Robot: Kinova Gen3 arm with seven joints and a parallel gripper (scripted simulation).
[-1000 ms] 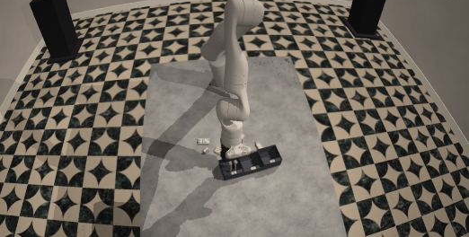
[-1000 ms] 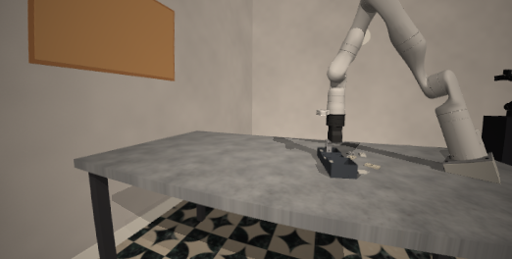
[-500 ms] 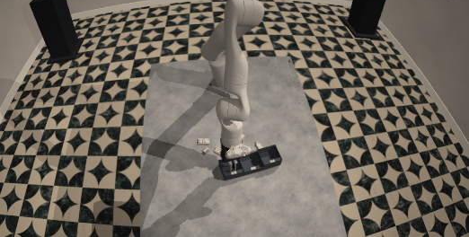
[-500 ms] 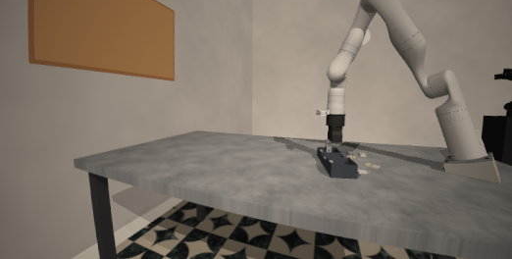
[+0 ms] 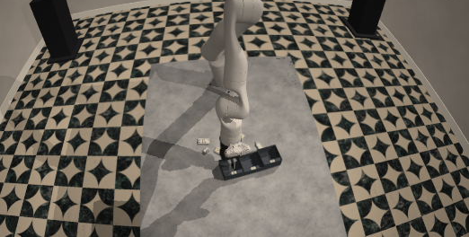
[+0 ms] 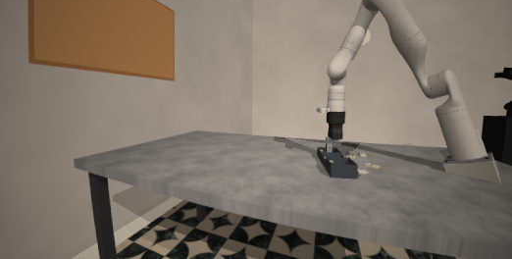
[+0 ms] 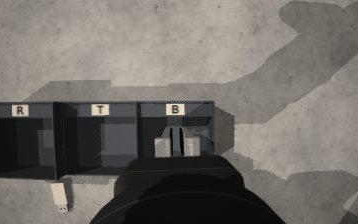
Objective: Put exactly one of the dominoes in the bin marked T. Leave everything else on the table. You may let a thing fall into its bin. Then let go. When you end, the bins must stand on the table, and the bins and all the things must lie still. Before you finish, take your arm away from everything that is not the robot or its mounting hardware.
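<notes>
Right now the three-compartment bin is 2 cm behind my hand, 8 cm to the left of it and 2 cm below it. Also, from my hand: domino: 10 cm behind, 3 cm to the right, 4 cm below.
</notes>
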